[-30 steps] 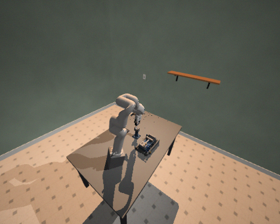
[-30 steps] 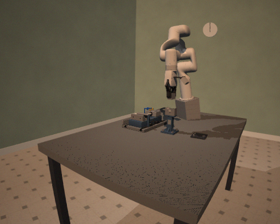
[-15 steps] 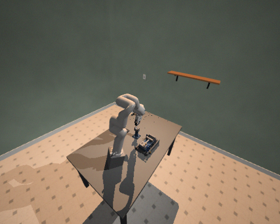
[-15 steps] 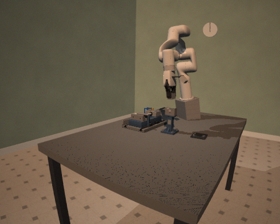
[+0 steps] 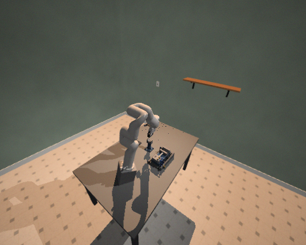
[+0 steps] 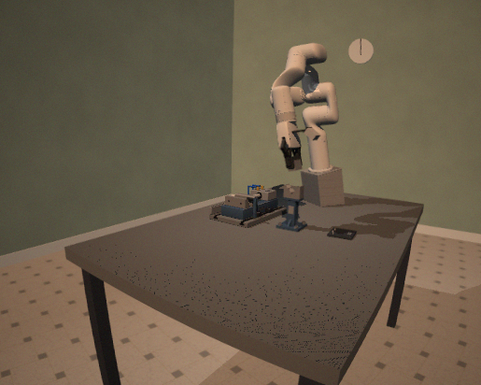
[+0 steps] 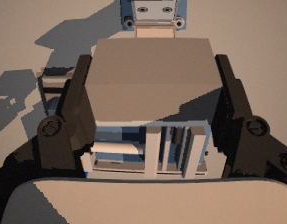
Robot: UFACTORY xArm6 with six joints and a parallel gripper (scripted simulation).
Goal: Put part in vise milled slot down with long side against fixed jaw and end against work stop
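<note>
The part is 10 mm below my hand. The rest, counted from my hand: air cylinder rod 80 mm behind, 200 mm to the right, 170 mm below; work stop 20 mm ahead, 170 mm to the right, 160 mm below; vise base rail 80 mm behind, 290 mm to the right, 210 mm below.
</note>
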